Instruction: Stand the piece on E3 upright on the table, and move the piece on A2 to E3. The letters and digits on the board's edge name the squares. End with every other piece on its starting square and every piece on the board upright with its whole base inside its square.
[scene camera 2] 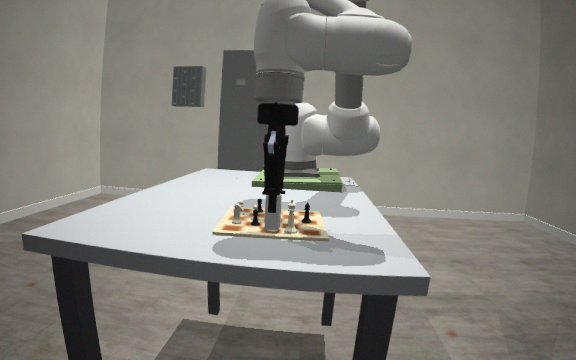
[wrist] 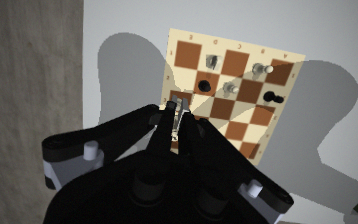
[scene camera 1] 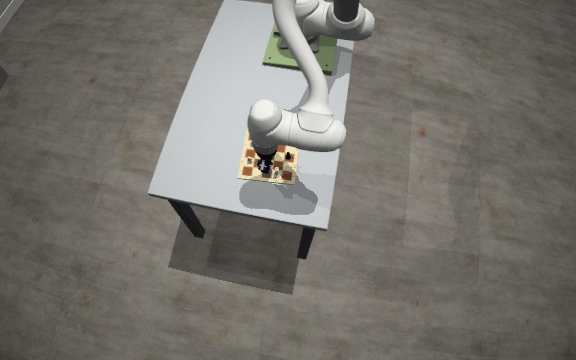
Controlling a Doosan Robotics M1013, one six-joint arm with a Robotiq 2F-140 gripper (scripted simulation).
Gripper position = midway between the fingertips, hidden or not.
In view: my gripper [scene camera 2: 272, 227].
My gripper also shows in the wrist view [wrist: 177, 104].
